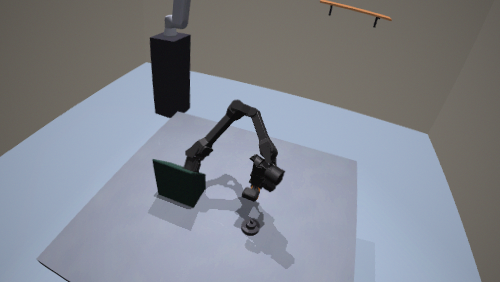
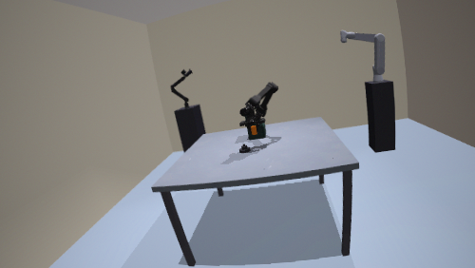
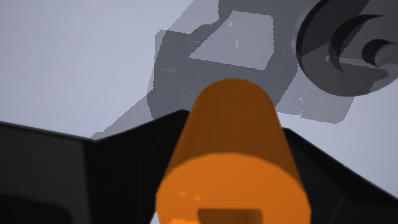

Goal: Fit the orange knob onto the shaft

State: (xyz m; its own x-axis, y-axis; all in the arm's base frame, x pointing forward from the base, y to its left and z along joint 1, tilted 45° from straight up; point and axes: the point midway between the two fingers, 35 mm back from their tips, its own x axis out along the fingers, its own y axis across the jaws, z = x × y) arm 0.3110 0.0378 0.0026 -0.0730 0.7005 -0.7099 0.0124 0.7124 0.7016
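My gripper tip is now 30 mm short of the pedestal, 90 mm to the left of it and 90 mm above it. Also, from my gripper tip: orange knob: 20 mm above.
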